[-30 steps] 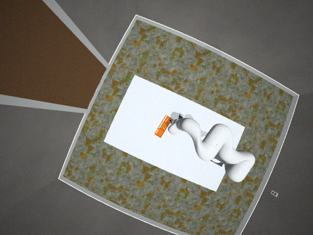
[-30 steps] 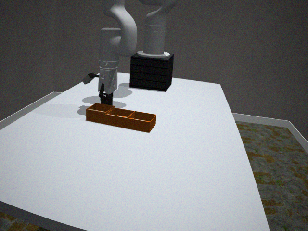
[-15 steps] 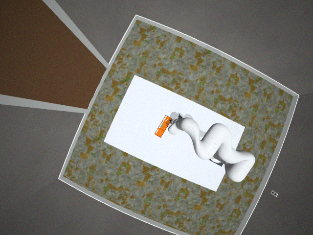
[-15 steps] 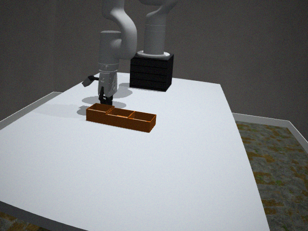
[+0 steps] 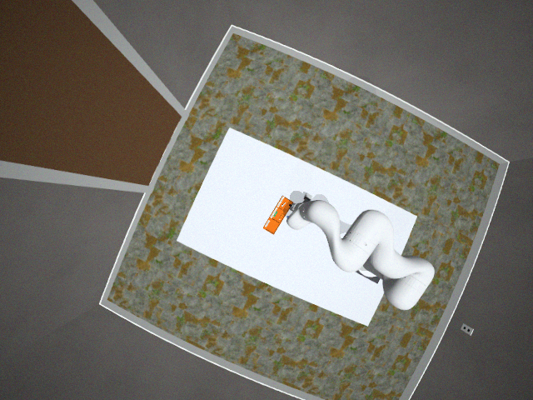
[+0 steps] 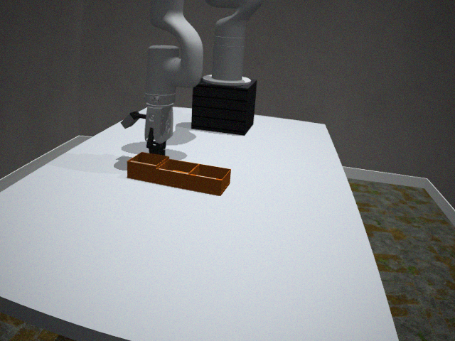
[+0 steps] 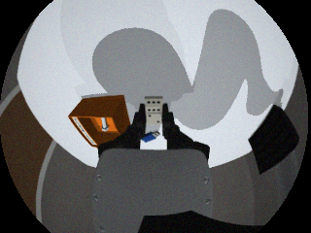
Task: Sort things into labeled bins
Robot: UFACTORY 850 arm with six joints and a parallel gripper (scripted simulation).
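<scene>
Right now the blue USB stick is 7 cm to the left of my hand, 2 cm below it and 1 cm ahead of it. From my hand the other things lie so: pale dotted tile (2 cm below); then grey bolt (9 cm ahead, 1 cm to the left, 1 cm below); then orange stick (9 cm to the left, 7 cm ahead, 1 cm below).
</scene>
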